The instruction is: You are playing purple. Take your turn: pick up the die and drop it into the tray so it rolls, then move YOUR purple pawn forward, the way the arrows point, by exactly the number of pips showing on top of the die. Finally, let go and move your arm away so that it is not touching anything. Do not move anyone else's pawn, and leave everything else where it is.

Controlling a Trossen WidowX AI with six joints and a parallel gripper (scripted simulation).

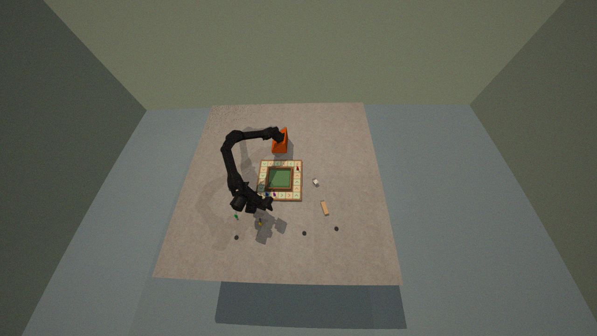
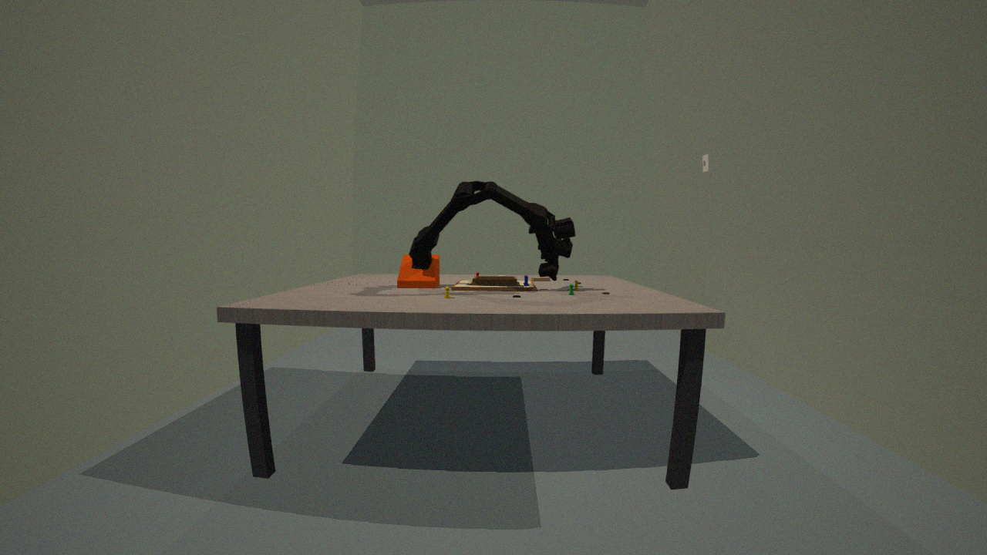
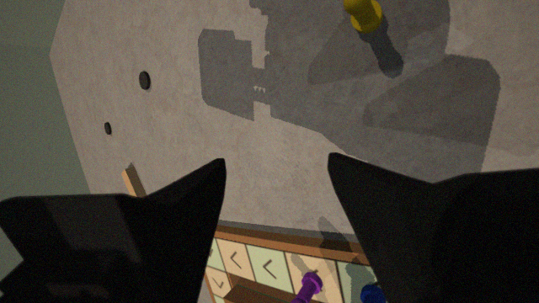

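Right now the white die is 21 cm behind my gripper tip, 26 cm to the left of it and 4 cm below it. Round my gripper tip: green pawn (4 cm ahead, 20 cm to the right, 3 cm below); then blue pawn (11 cm behind, 4 cm to the right, 2 cm below); then purple pawn (11 cm behind, 1 cm to the left, 2 cm below).
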